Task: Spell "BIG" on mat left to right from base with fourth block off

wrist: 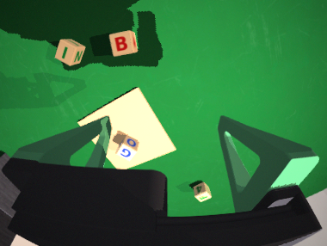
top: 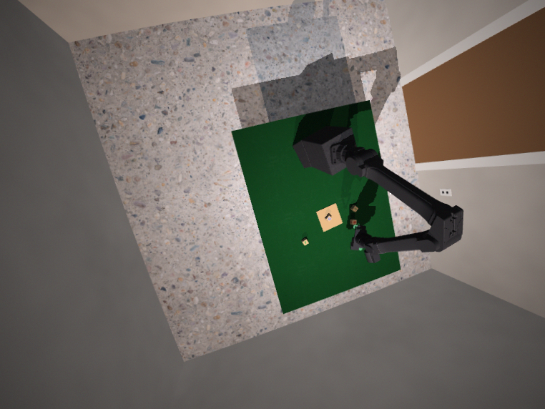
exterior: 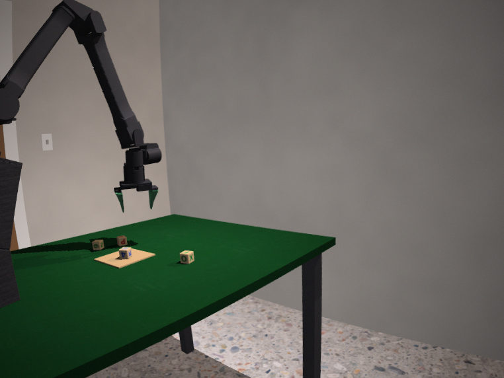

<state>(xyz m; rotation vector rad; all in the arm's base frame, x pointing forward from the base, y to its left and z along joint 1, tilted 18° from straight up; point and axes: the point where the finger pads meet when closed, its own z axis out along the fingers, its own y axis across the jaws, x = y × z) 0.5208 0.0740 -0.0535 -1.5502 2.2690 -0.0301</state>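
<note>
My hand is 3 cm past the B block, 8 cm to the right of it and 12 cm above it. Round my hand: I block (11 cm behind, 11 cm to the left, 12 cm below); tan mat (10 cm behind, 6 cm to the right, 13 cm below).
</note>
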